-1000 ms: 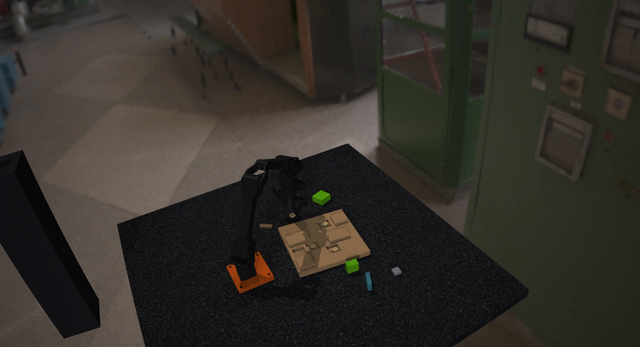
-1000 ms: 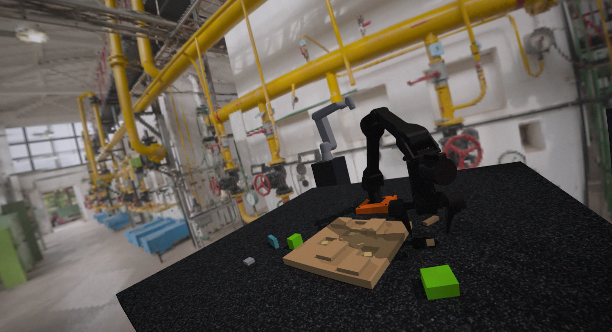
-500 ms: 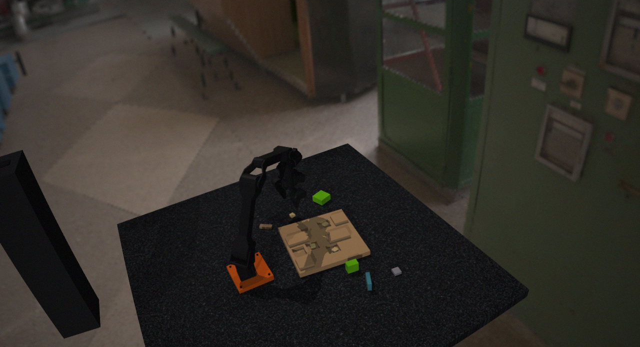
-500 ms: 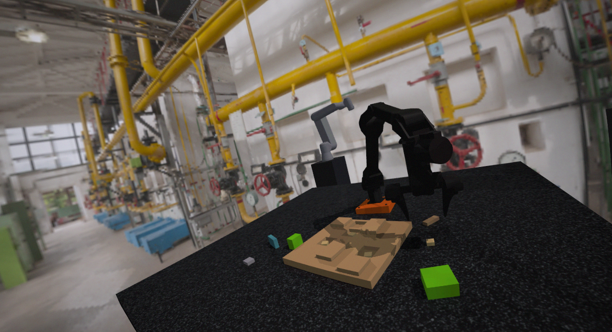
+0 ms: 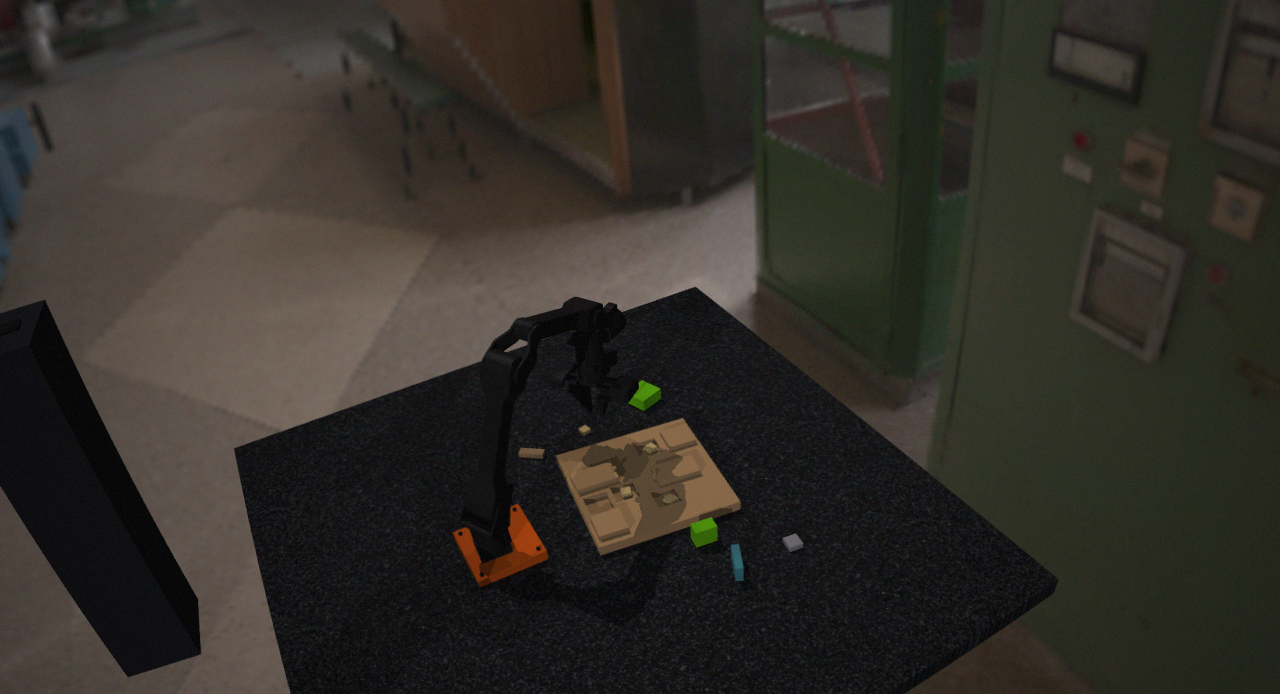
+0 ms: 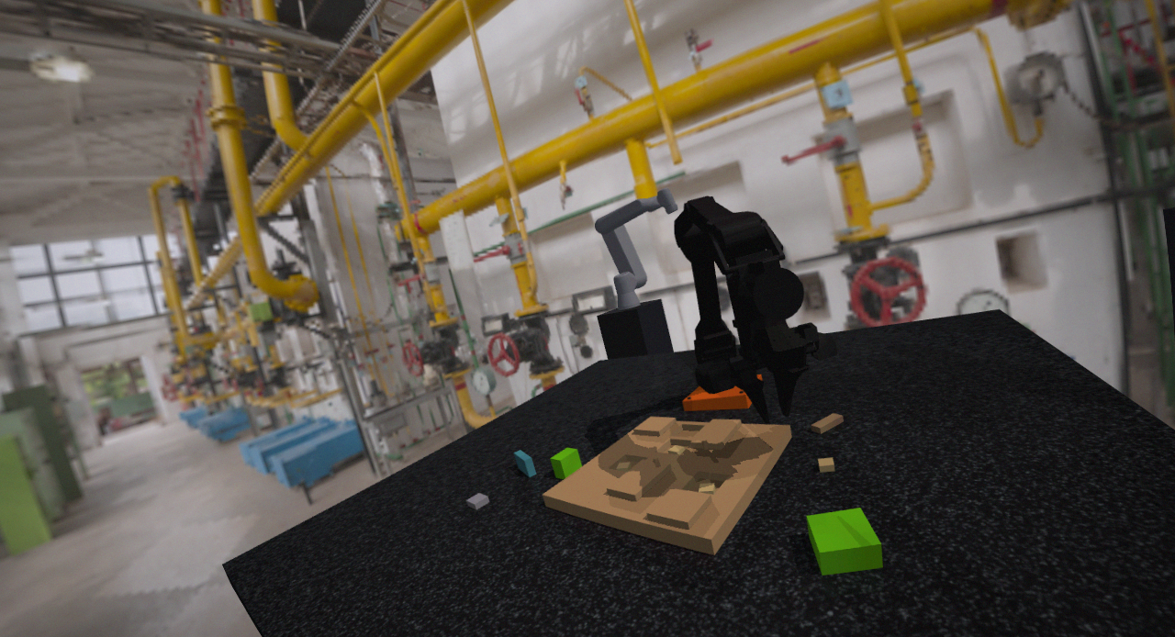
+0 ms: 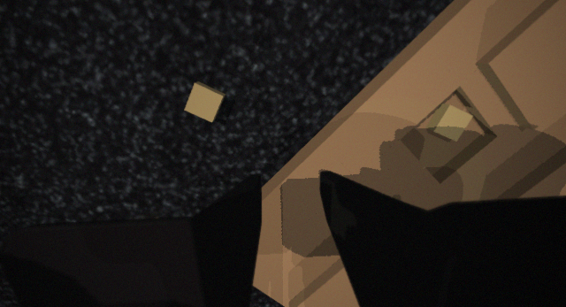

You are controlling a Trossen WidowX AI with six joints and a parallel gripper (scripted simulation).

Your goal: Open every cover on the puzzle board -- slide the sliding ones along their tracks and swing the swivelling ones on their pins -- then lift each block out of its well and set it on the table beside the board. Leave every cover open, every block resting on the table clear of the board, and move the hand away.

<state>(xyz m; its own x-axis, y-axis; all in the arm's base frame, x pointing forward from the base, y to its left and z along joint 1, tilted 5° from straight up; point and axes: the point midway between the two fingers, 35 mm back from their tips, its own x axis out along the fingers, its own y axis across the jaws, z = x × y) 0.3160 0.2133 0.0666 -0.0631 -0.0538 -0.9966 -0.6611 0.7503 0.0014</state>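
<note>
Now: the tan puzzle board 3 cm ahead of my gripper tip, 18 cm to the right of it and 6 cm below it. Also, from my gripper tip: teal block: 8 cm ahead, 46 cm to the right, 7 cm below; then small green cube: 7 cm ahead, 37 cm to the right, 6 cm below; then large green block: 15 cm ahead, 10 cm to the left, 7 cm below.
</note>
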